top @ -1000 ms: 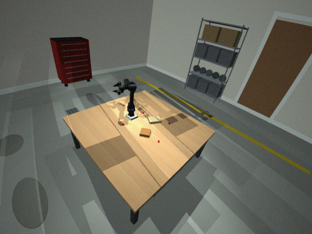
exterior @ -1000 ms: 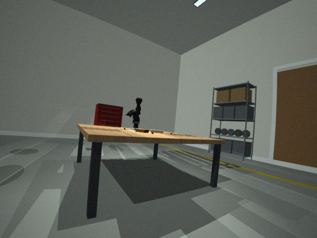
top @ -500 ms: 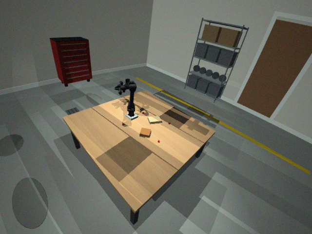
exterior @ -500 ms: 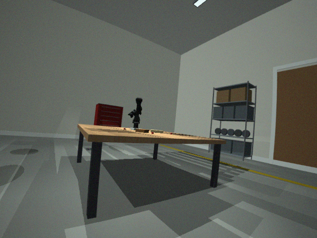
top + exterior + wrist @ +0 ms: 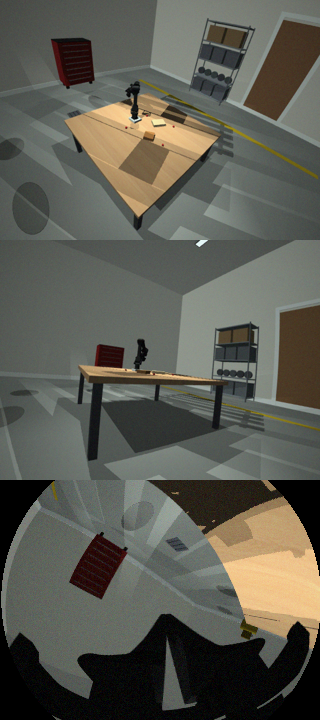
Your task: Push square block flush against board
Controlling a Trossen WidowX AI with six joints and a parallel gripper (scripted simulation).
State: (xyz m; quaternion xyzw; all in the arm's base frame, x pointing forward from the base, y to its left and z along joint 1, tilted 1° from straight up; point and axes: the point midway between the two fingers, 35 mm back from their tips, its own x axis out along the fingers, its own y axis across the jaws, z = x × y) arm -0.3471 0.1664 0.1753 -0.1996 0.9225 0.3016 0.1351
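Right now the square block is 710 mm ahead of my gripper tip, 240 mm to the right of it and 160 mm below it. Also, from my gripper tip: board: 620 mm ahead, 160 mm below.
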